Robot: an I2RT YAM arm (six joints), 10 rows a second.
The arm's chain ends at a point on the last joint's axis. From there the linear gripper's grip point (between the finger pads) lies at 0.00 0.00 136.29 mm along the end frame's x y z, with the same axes.
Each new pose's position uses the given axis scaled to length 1; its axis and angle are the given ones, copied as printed.
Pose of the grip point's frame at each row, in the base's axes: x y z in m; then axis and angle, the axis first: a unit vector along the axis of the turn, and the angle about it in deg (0 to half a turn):
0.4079, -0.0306, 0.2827, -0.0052, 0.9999, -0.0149, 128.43
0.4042, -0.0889, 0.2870, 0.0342, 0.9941, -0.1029, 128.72
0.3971, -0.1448, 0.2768, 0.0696, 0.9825, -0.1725, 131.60
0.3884, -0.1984, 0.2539, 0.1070, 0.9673, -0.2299, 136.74
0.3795, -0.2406, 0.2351, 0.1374, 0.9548, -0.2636, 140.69
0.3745, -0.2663, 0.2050, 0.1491, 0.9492, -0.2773, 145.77
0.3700, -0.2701, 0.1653, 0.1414, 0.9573, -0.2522, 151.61
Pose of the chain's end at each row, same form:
0.3011, -0.0279, 0.3674, -0.0052, 0.9999, -0.0149, 128.43
0.2993, -0.0626, 0.3699, 0.0342, 0.9941, -0.1029, 128.72
0.2997, -0.0993, 0.3605, 0.0696, 0.9825, -0.1725, 131.60
0.3038, -0.1360, 0.3407, 0.1070, 0.9673, -0.2299, 136.74
0.3058, -0.1679, 0.3238, 0.1374, 0.9548, -0.2636, 140.69
0.3120, -0.1893, 0.2985, 0.1491, 0.9492, -0.2773, 145.77
0.3171, -0.1991, 0.2689, 0.1414, 0.9573, -0.2522, 151.61

